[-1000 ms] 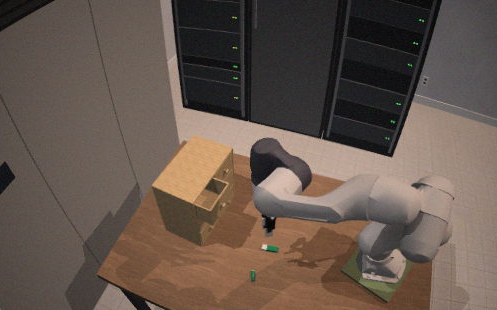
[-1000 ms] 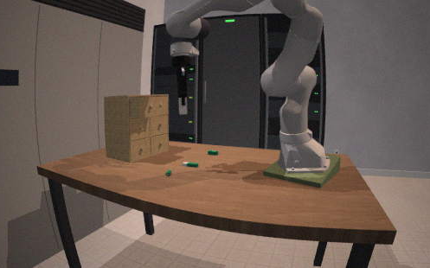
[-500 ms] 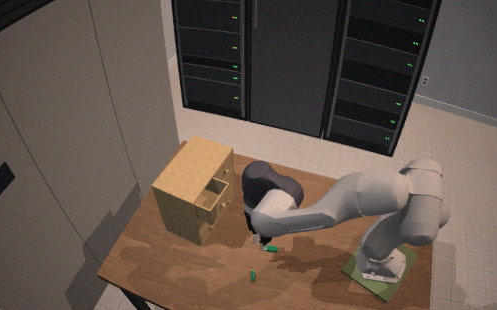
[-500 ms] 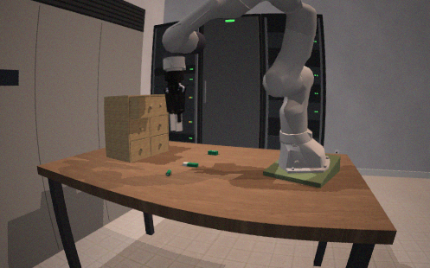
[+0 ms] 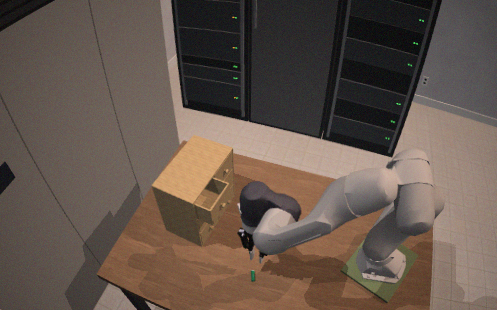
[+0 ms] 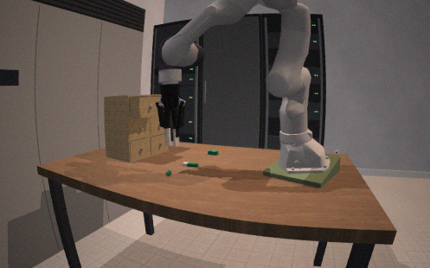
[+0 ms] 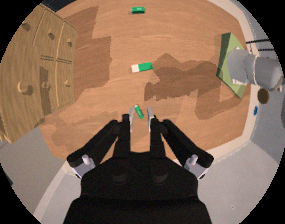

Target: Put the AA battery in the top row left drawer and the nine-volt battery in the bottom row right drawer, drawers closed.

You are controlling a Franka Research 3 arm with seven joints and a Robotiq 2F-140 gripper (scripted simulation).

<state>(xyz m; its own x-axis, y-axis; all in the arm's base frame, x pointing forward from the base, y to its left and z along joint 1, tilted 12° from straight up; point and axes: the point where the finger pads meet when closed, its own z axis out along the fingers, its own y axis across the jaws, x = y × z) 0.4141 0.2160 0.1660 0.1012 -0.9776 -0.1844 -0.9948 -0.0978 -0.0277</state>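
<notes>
The AA battery is 130 mm below my hand and 30 mm to the left of it. Also, from my hand: white-and-green cylinder (130 mm below, 120 mm to the right, 10 mm ahead); nine-volt battery (360 mm to the right, 130 mm below, 50 mm ahead).
</notes>
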